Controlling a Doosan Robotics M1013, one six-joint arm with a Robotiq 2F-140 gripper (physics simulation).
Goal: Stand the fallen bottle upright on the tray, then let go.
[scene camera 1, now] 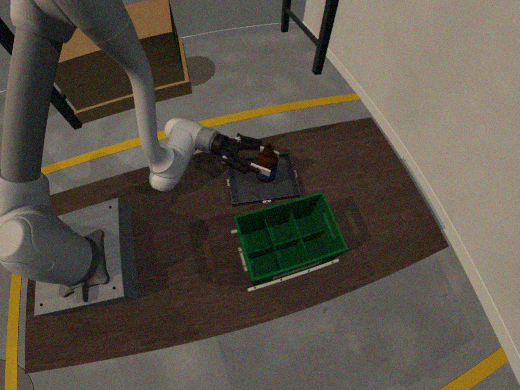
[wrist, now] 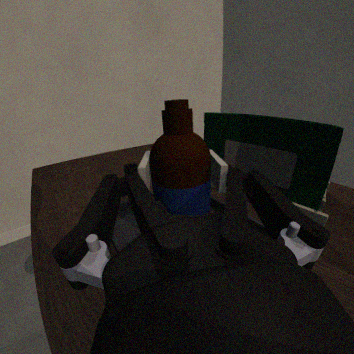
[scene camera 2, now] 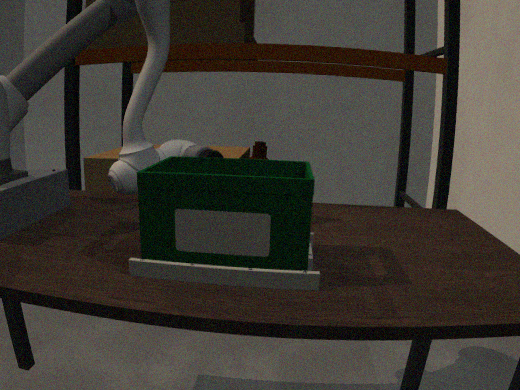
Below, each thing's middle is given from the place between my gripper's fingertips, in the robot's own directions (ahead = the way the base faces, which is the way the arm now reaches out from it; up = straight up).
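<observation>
With the brown bottle (wrist: 179, 160) as my reference, I find my gripper 2 cm past it and 2 cm to the right of it.
</observation>
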